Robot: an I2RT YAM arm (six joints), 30 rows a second.
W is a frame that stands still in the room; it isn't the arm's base.
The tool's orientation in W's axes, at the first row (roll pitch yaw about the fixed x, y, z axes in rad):
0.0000 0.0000 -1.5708
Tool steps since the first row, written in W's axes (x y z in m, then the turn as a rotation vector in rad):
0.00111 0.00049 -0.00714 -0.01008 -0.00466 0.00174
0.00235 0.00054 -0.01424 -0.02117 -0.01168 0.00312
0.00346 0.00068 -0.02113 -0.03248 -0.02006 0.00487
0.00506 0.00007 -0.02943 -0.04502 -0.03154 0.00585
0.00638 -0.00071 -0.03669 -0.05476 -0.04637 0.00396
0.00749 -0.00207 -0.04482 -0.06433 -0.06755 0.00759
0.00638 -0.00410 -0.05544 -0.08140 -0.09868 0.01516
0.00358 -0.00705 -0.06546 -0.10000 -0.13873 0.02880
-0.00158 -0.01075 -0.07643 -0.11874 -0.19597 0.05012
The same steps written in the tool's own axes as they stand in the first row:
-0.00049 0.00111 -0.00714 0.00466 -0.01008 0.00174
-0.00054 0.00235 -0.01424 0.01168 -0.02117 0.00312
-0.00068 0.00346 -0.02113 0.02006 -0.03248 0.00487
-0.00007 0.00506 -0.02943 0.03154 -0.04502 0.00585
0.00071 0.00638 -0.03669 0.04637 -0.05476 0.00396
0.00207 0.00749 -0.04482 0.06755 -0.06433 0.00759
0.00410 0.00638 -0.05544 0.09868 -0.08140 0.01516
0.00705 0.00358 -0.06546 0.13873 -0.10000 0.02880
0.01075 -0.00158 -0.07643 0.19597 -0.11874 0.05012

